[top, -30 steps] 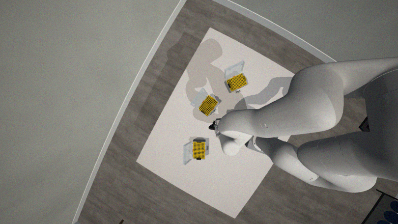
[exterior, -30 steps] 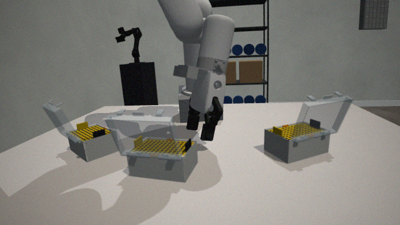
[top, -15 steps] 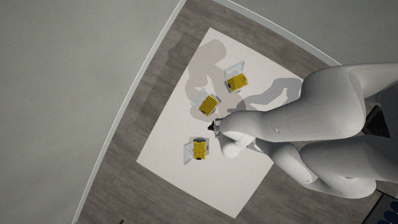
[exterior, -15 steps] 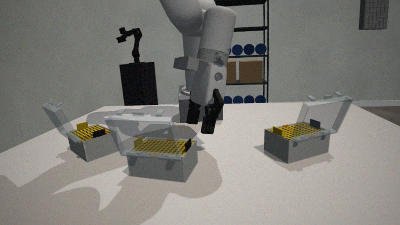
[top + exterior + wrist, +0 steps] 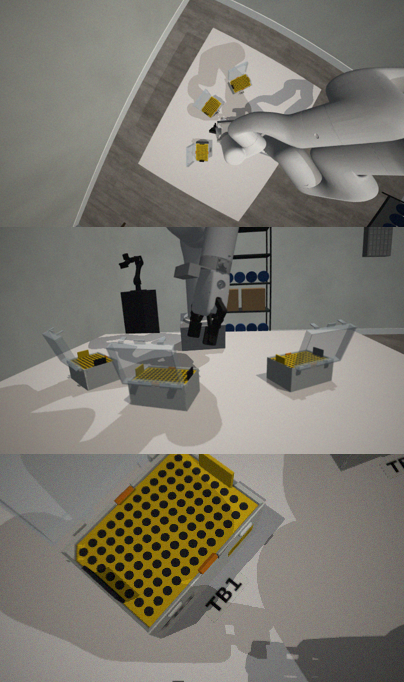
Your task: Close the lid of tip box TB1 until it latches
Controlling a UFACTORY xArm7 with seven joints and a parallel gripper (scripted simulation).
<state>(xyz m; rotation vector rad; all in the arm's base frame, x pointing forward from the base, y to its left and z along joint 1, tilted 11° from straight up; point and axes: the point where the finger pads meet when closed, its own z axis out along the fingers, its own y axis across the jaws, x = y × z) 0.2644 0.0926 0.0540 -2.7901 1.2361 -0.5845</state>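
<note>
Now: hand 190 mm short of the box lid and 30 mm to the left of it. Also, from my hand: box 100 mm ahead, 280 mm to the right, 40 mm below.
</note>
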